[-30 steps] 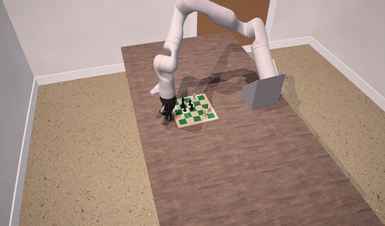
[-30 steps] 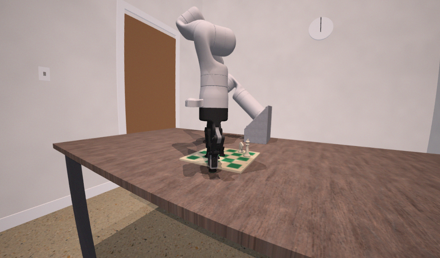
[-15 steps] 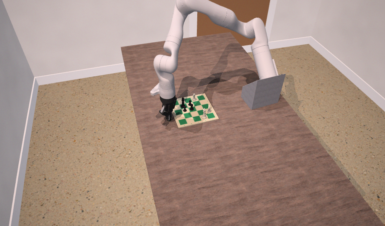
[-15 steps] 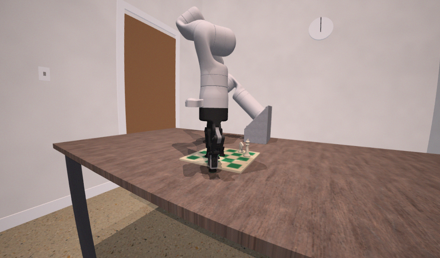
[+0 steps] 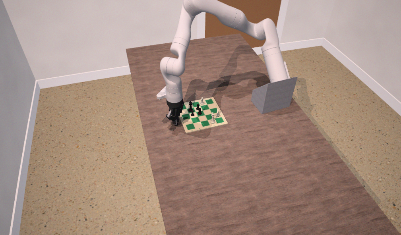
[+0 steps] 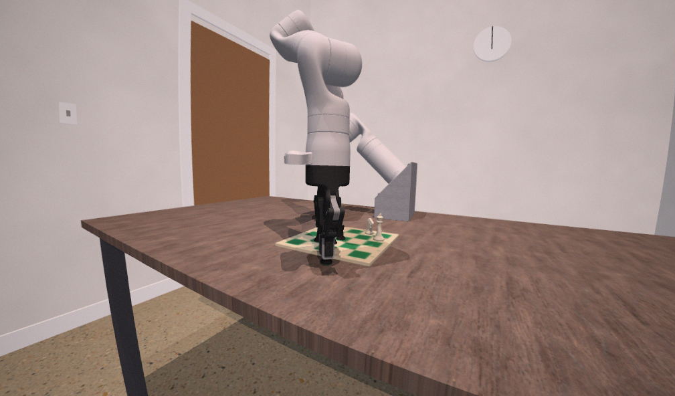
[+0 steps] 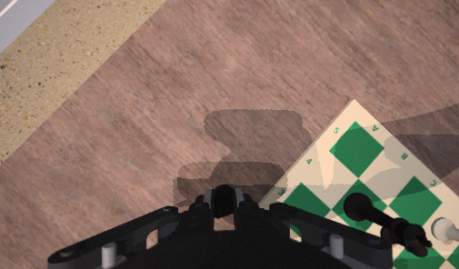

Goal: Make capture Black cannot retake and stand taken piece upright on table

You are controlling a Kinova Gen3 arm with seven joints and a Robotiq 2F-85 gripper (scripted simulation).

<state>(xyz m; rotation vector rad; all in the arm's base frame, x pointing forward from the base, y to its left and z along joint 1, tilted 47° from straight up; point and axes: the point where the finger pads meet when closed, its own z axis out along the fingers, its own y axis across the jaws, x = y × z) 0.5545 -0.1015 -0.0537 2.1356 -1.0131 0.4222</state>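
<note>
The black king lies 10 cm behind my hand and 7 cm to the right of it. Round my hand: cream chessboard 14 cm behind, 3 cm to the right, 3 cm below; white pawn 18 cm behind, 10 cm to the right, 1 cm below.
</note>
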